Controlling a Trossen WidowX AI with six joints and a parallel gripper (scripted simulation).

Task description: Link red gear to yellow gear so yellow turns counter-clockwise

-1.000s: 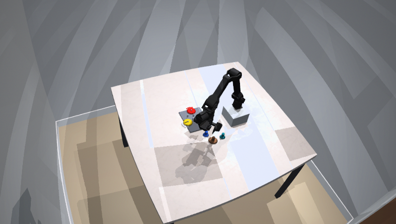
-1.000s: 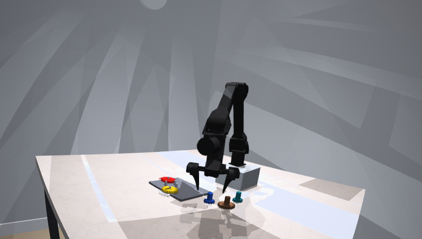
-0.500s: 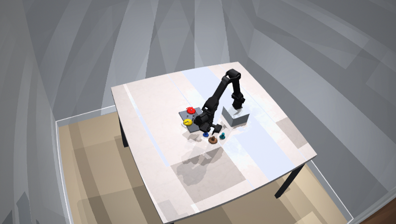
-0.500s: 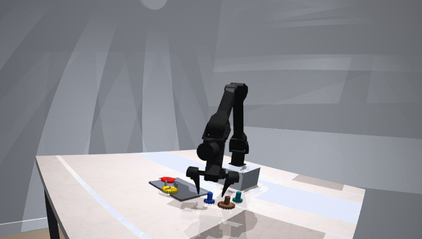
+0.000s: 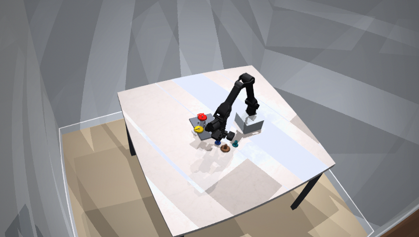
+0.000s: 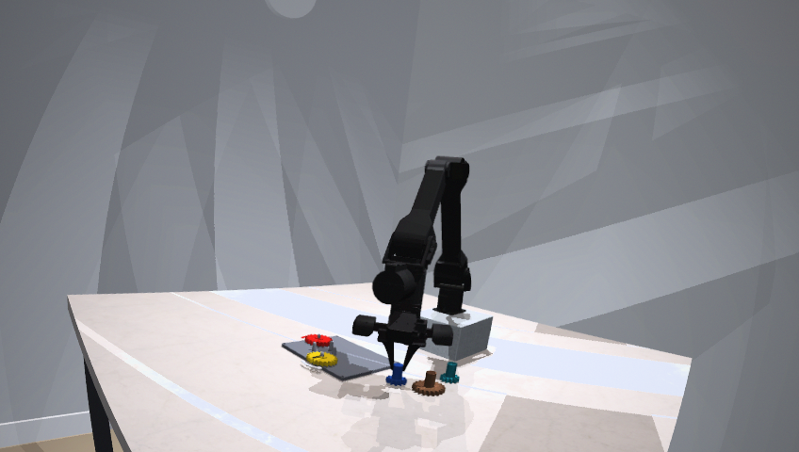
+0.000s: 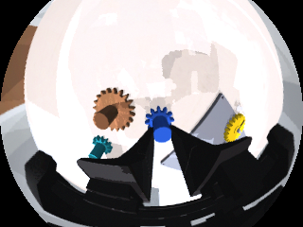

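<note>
Now: the grey board 1 cm ahead of my gripper tip, 16 cm to the right of it and 2 cm below it. From my gripper tip the other things lie so: teal gear 10 cm behind, 5 cm to the left, 1 cm below; blue gear 1 cm below; brown gear 3 cm behind, 6 cm to the left, 1 cm below.
</note>
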